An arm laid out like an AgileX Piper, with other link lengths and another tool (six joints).
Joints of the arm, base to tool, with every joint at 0 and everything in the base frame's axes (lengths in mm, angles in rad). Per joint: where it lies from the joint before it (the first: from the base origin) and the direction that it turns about. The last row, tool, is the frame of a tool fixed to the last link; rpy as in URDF.
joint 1: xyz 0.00 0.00 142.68 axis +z
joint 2: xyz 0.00 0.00 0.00 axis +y
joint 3: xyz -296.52 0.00 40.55 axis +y
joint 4: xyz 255.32 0.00 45.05 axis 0.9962 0 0.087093
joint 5: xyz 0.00 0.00 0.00 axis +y
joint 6: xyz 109.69 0.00 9.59 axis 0.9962 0 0.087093
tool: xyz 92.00 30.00 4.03 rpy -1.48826 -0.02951 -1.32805
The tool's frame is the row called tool.
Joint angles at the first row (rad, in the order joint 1, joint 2, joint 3, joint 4, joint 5, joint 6):
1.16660, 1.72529, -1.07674, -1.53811, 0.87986, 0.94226
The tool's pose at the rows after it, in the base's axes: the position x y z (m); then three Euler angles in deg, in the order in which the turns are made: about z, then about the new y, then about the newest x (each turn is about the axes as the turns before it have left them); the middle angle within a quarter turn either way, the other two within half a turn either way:
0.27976 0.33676 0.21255 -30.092 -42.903 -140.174
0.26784 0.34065 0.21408 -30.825 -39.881 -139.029
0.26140 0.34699 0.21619 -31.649 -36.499 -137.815
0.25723 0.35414 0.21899 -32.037 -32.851 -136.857
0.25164 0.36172 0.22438 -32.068 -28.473 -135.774
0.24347 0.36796 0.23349 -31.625 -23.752 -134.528
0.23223 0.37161 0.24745 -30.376 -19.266 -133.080
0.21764 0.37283 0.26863 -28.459 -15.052 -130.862
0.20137 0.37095 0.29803 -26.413 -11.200 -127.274
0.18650 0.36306 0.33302 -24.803 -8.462 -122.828
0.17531 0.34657 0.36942 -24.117 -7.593 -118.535
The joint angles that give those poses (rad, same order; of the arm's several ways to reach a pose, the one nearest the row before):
1.20597, 1.69406, -1.05251, -1.49519, 0.89016, 0.95113
1.22984, 1.67584, -1.05371, -1.44431, 0.88425, 0.95649
1.23761, 1.66939, -1.07282, -1.39271, 0.86478, 0.95645
1.23520, 1.66529, -1.09898, -1.33478, 0.83350, 0.94383
1.22980, 1.65369, -1.12673, -1.26011, 0.79249, 0.91840
1.22427, 1.62898, -1.14943, -1.17024, 0.74777, 0.87779
1.21997, 1.58757, -1.16412, -1.06795, 0.70272, 0.81466
1.21833, 1.52826, -1.17548, -0.95276, 0.66018, 0.73057
1.21821, 1.45370, -1.18644, -0.83720, 0.62225, 0.64442
1.21821, 1.36951, -1.19853, -0.74029, 0.60041, 0.56830
1.21824, 1.27994, -1.21345, -0.67872, 0.60792, 0.50430

